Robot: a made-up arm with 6 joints.
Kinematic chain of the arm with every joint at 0, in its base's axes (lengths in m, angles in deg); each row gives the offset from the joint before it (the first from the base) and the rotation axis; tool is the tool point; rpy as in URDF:
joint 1: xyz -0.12 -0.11 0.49 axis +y
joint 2: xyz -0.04 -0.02 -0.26 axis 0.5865 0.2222 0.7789
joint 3: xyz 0.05 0 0.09 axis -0.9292 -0.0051 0.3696
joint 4: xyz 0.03 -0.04 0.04 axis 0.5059 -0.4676 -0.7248
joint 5: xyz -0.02 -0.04 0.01 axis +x
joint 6: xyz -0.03 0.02 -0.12 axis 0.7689 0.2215 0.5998
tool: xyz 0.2 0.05 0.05 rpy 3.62 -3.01 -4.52
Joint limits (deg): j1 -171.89..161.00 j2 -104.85..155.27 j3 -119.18..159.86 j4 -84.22..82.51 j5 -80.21..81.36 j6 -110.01..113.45
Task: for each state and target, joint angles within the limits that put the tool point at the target. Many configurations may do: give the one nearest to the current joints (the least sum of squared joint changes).
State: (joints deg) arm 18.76 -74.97 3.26 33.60 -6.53 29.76
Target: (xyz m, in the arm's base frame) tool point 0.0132 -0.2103 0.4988
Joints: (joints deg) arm -24.98 -54.15 11.98 39.22 -3.32 26.05
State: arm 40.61 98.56 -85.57 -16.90 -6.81 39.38
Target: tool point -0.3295 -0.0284 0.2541
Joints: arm 70.82 79.76 -101.96 8.79 18.04 48.09
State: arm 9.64 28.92 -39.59 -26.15 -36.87 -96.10
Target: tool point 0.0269 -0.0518 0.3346
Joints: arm -2.61 56.34 -8.01 -52.51 -43.46 -108.89
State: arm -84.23 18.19 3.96 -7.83 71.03 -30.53
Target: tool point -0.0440 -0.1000 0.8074
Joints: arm -122.44 58.66 -31.66 21.27 72.02 -34.79
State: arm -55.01 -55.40 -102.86 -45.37 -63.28 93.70
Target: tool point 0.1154 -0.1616 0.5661
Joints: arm -80.14 -63.00 -105.84 -38.21 -67.05 85.04
